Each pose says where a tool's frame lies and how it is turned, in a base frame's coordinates. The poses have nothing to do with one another.
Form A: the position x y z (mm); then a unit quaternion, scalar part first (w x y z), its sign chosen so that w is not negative.
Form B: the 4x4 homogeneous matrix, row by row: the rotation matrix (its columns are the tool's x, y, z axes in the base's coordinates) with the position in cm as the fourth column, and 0 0 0 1 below. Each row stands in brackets. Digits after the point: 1 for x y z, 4 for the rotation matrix.
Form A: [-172, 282, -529, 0.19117, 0.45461, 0.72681, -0.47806]
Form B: [[-0.5136, 0.8436, -0.1568, -17.2], [0.4780, 0.1296, -0.8687, 28.2], [-0.7125, -0.5211, -0.4698, -52.9], [0, 0, 0, 1]]
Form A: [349, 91, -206, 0.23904, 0.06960, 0.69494, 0.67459]
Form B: [[-0.8760, -0.2258, 0.4261, 34.9], [0.4192, 0.0802, 0.9043, 9.1], [-0.2383, 0.9709, 0.0244, -20.6], [0, 0, 0, 1]]
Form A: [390, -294, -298, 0.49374, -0.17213, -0.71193, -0.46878]
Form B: [[-0.4532, 0.7080, -0.5416, 39.0], [-0.2178, 0.5012, 0.8374, -29.4], [0.8644, 0.4975, -0.0729, -29.8], [0, 0, 0, 1]]
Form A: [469, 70, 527, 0.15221, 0.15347, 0.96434, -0.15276]
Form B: [[-0.9066, 0.3425, 0.2467, 46.9], [0.2495, 0.9062, -0.3413, 7.0], [-0.3404, -0.2479, -0.9070, 52.7], [0, 0, 0, 1]]
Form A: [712, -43, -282, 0.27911, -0.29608, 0.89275, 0.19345]
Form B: [[-0.6689, -0.6366, 0.3838, 71.2], [-0.4207, 0.7498, 0.5107, -4.3], [-0.6129, 0.1801, -0.7693, -28.2], [0, 0, 0, 1]]
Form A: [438, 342, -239, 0.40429, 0.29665, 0.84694, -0.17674]
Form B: [[-0.4971, 0.6454, 0.5800, 43.8], [0.3596, 0.7615, -0.5392, 34.2], [-0.7897, -0.0595, -0.6106, -23.9], [0, 0, 0, 1]]
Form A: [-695, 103, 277, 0.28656, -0.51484, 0.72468, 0.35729]
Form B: [[-0.3056, -0.9510, 0.0474, -69.5], [-0.5414, 0.2146, 0.8129, 10.3], [-0.7832, 0.2228, -0.5805, 27.7], [0, 0, 0, 1]]
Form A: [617, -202, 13, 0.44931, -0.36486, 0.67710, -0.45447]
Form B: [[-0.3300, -0.0857, 0.9401, 61.7], [-0.9025, 0.3207, -0.2876, -20.2], [-0.2768, -0.9433, -0.1832, 1.3], [0, 0, 0, 1]]
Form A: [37, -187, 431, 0.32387, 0.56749, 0.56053, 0.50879]
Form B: [[-0.1461, 0.3066, 0.9405, 3.7], [0.9658, -0.1618, 0.2028, -18.7], [0.2144, 0.9380, -0.2725, 43.1], [0, 0, 0, 1]]
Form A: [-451, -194, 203, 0.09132, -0.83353, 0.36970, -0.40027]
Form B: [[0.4062, -0.5432, 0.7348, -45.1], [-0.6894, -0.7100, -0.1437, -19.4], [0.5997, -0.4482, -0.6629, 20.3], [0, 0, 0, 1]]
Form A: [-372, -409, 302, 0.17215, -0.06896, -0.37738, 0.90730]
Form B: [[-0.9312, -0.2603, -0.2551, -37.2], [0.3644, -0.6559, -0.6611, -40.9], [0.0048, -0.7085, 0.7057, 30.2], [0, 0, 0, 1]]
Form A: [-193, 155, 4, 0.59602, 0.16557, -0.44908, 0.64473]
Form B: [[-0.2347, -0.9172, -0.3218, -19.3], [0.6198, 0.1138, -0.7764, 15.5], [0.7488, -0.3817, 0.5418, 0.4], [0, 0, 0, 1]]
